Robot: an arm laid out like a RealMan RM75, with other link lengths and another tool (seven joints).
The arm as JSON. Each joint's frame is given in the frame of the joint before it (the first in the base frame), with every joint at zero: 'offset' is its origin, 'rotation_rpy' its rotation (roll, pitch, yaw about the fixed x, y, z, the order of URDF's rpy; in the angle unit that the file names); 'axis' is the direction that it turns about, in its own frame. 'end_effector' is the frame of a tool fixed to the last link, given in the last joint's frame.
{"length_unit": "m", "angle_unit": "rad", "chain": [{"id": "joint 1", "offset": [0.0, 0.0, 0.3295], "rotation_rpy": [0.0, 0.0, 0.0], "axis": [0.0, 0.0, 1.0]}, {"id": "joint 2", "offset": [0.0, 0.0, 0.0], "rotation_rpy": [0.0, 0.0, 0.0], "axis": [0.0, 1.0, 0.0]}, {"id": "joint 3", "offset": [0.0, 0.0, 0.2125], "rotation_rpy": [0.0, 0.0, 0.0], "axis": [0.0, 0.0, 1.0]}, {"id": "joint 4", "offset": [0.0, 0.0, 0.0], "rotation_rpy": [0.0, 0.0, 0.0], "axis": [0.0, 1.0, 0.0]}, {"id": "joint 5", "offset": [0.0, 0.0, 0.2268], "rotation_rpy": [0.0, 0.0, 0.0], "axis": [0.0, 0.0, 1.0]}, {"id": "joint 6", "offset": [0.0, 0.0, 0.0], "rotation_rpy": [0.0, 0.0, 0.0], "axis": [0.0, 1.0, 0.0]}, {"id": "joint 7", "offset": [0.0, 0.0, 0.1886], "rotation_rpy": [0.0, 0.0, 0.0], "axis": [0.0, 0.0, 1.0]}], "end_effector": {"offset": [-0.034, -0.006, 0.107], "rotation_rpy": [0.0, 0.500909, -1.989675]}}
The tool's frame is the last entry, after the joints.
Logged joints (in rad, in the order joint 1, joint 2, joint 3, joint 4, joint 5, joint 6, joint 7), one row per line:
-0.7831 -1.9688 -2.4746 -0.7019 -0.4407 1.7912 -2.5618
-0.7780 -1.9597 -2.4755 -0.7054 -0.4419 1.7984 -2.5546
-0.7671 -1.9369 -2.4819 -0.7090 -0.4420 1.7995 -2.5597
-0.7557 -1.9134 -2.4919 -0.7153 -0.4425 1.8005 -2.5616
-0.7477 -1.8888 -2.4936 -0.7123 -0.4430 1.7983 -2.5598
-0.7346 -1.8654 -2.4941 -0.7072 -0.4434 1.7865 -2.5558
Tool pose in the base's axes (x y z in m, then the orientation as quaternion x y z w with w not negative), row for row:
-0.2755 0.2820 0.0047 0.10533 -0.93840 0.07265 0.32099
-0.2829 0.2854 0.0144 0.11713 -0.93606 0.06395 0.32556
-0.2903 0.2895 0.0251 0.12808 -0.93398 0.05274 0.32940
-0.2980 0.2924 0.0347 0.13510 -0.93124 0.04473 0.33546
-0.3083 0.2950 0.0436 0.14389 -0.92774 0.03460 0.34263
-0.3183 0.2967 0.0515 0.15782 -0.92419 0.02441 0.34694
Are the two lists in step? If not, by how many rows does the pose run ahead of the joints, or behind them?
The pose runs 1 row ahead of the joints: the pose in row i belongs to the joints in row i + 1.
